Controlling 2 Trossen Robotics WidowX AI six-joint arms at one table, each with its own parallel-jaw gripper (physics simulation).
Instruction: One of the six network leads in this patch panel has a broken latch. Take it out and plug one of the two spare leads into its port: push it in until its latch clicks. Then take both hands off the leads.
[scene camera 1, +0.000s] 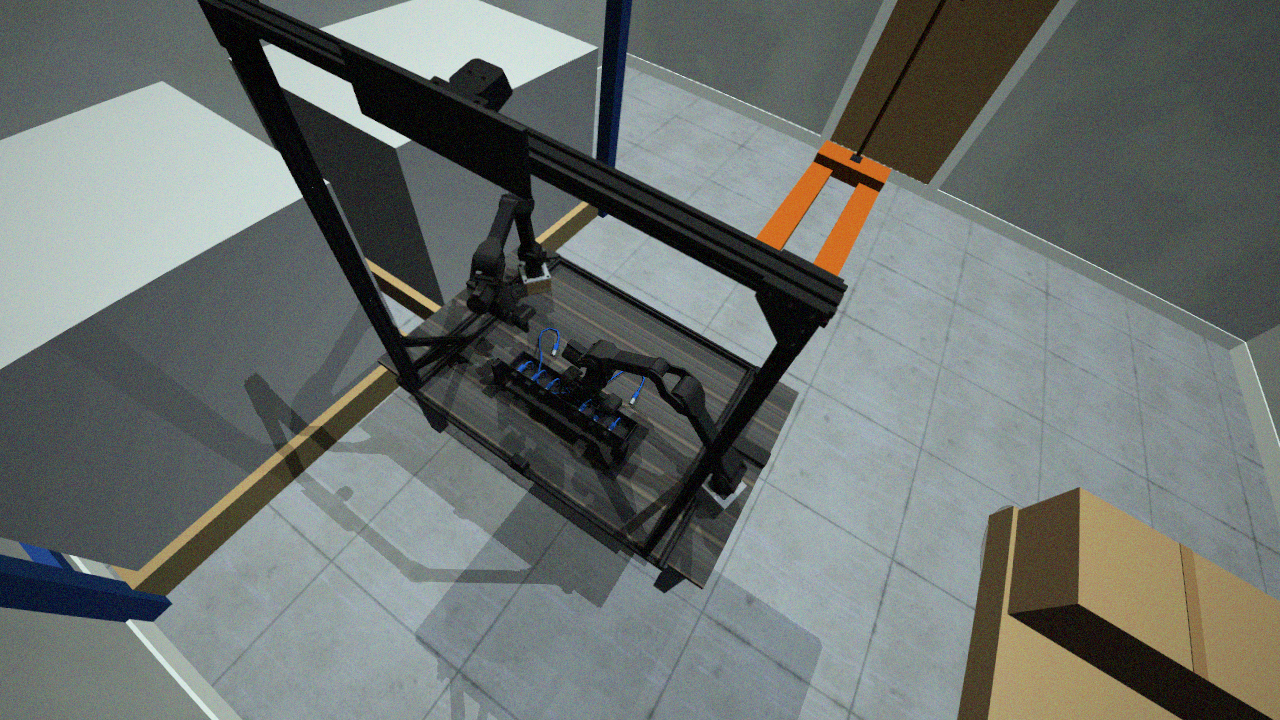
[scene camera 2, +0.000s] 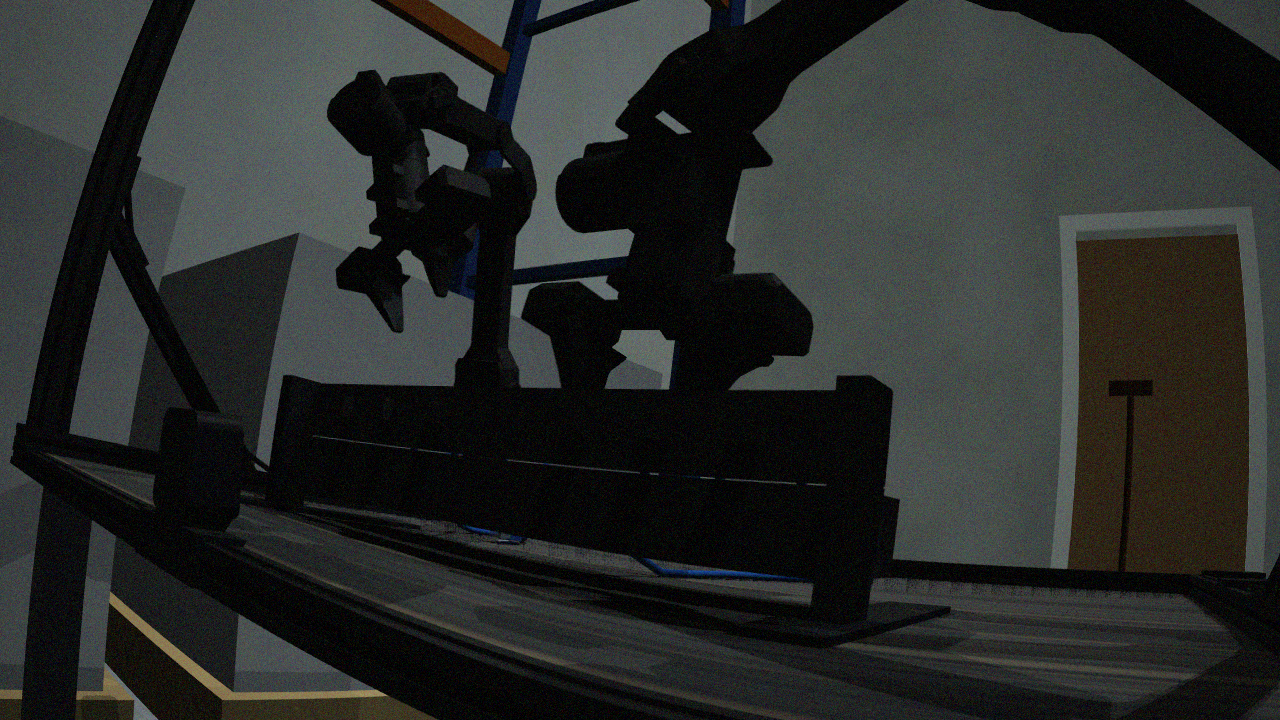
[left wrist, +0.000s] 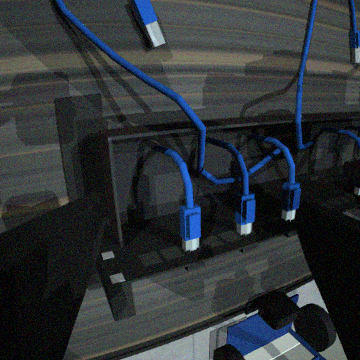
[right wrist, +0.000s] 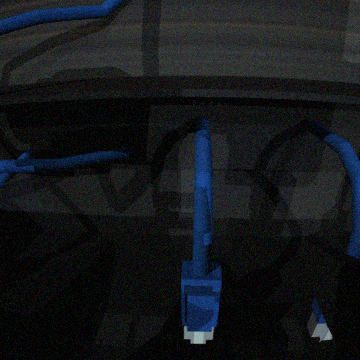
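Seen in the pictures: left gripper, fingertip midpoint: (scene camera 1: 520, 329) (scene camera 2: 418, 314) (left wrist: 204, 210); right gripper, fingertip midpoint: (scene camera 1: 586, 406) (left wrist: 359, 162) (right wrist: 213, 254); left arm's base at its link origin: (scene camera 1: 533, 271); right arm's base at its link origin: (scene camera 1: 722, 484).
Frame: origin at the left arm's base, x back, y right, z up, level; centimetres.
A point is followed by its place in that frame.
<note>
The black patch panel (scene camera 1: 555, 413) @(y 8.0, x -55.4, z -4.3 cm) (scene camera 2: 602, 457) @(y 2.4, x -63.0, z 0.2 cm) (left wrist: 111, 171) (right wrist: 214, 86) stands across the middle of the wooden table (scene camera 1: 690, 372) @(y -40.0, x -54.5, z -7.0 cm). Blue leads are plugged into its ports; in the left wrist view I see three plugs (left wrist: 190, 223) @(y 15.0, x -40.7, z 2.6 cm) (left wrist: 245, 213) @(y 12.3, x -45.2, z 2.4 cm) (left wrist: 291, 200) @(y 9.2, x -49.5, z 2.5 cm). Two spare lead plugs (left wrist: 150, 25) @(y 2.0, x -32.3, z -5.7 cm) (left wrist: 354, 48) @(y -16.5, x -57.9, z -6.2 cm) lie loose on the table behind the panel. My right gripper (scene camera 1: 602, 400) @(y 0.2, x -59.6, z 1.1 cm) (scene camera 2: 647, 357) is open, low over the panel, with one plugged lead (right wrist: 200, 303) @(y 1.2, x -59.7, z 2.6 cm) centred between its dark fingers. Another plug (right wrist: 319, 326) @(y 0.2, x -65.0, z 2.1 cm) sits to the right. My left gripper (scene camera 1: 519, 315) @(y 12.6, x -34.0, z 12.0 cm) (scene camera 2: 412, 293) @(y 12.6, x -34.0, z 12.0 cm) is open and empty, raised off the panel's left end.
A black gantry frame (scene camera 1: 680, 222) @(y 6.1, x -91.9, z 97.0 cm) spans the table. A blue post (scene camera 1: 612, 79) and an orange floor frame (scene camera 1: 823, 207) stand beyond it. A blue wheeled cart (left wrist: 268, 332) shows below the table edge in the left wrist view.
</note>
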